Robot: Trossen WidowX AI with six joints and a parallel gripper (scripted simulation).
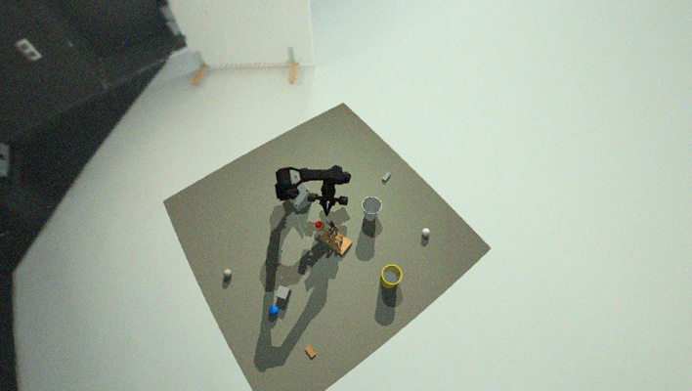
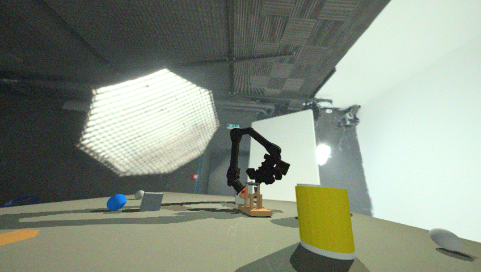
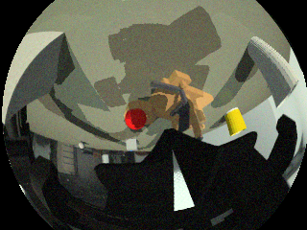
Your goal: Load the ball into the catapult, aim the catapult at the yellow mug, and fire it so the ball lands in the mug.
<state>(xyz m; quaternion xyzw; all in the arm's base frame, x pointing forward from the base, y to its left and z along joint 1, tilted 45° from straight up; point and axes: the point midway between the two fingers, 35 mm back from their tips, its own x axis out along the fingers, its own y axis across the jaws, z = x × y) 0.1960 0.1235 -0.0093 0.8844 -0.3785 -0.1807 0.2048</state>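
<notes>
The red ball is 5 cm to the right of my gripper tip and 4 cm below it. From my gripper tip the other things lie so: grey mug (7 cm ahead, 21 cm to the left, 7 cm below); grey cube (22 cm ahead, 35 cm to the right, 7 cm below); wooden catapult (6 cm ahead, 1 cm to the right, 5 cm below).
</notes>
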